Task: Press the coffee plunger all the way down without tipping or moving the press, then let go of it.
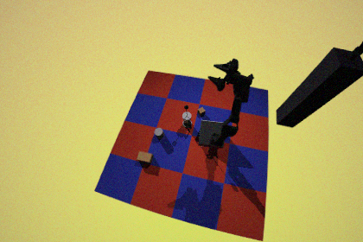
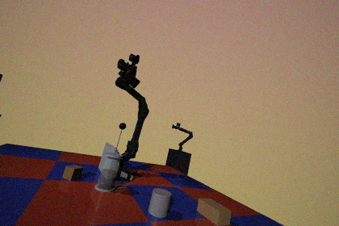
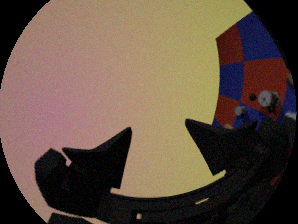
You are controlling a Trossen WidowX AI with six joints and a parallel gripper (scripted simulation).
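Now: gripper tip 54 cm above the coffee press and 13 cm short of it. The rest, counted from my gripper tip: grey cylinder (64 cm below, 34 cm ahead, 15 cm to the left).
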